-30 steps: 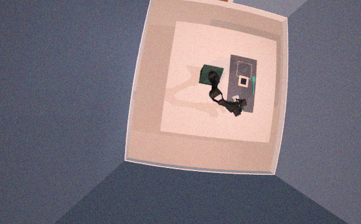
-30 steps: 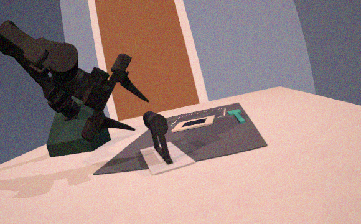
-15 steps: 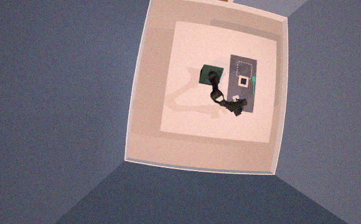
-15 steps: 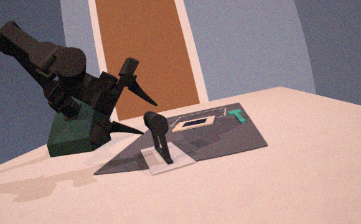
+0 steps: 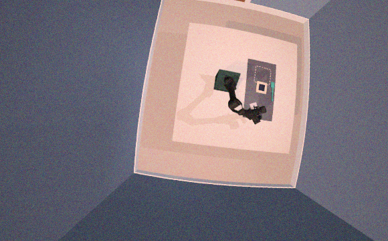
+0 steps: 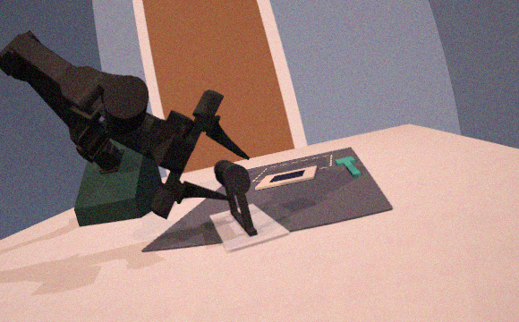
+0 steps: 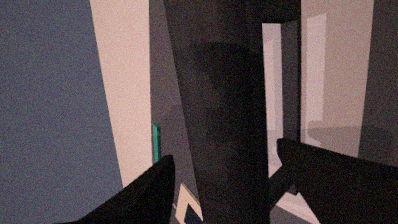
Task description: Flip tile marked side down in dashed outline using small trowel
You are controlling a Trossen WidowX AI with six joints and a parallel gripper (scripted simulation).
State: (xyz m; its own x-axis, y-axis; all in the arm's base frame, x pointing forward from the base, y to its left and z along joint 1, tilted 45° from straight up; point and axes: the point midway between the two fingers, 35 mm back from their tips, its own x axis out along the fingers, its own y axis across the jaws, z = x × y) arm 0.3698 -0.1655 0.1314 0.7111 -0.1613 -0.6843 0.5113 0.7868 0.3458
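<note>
My gripper tip is now 1 cm past the trowel and 2 cm above it. Also, from my gripper tip: cream tile (1 cm ahead, 25 cm to the left, 6 cm below); then teal t-shaped piece (14 cm ahead, 27 cm to the left, 6 cm below); then grey mat (1 cm ahead, 23 cm to the left, 8 cm below).
</note>
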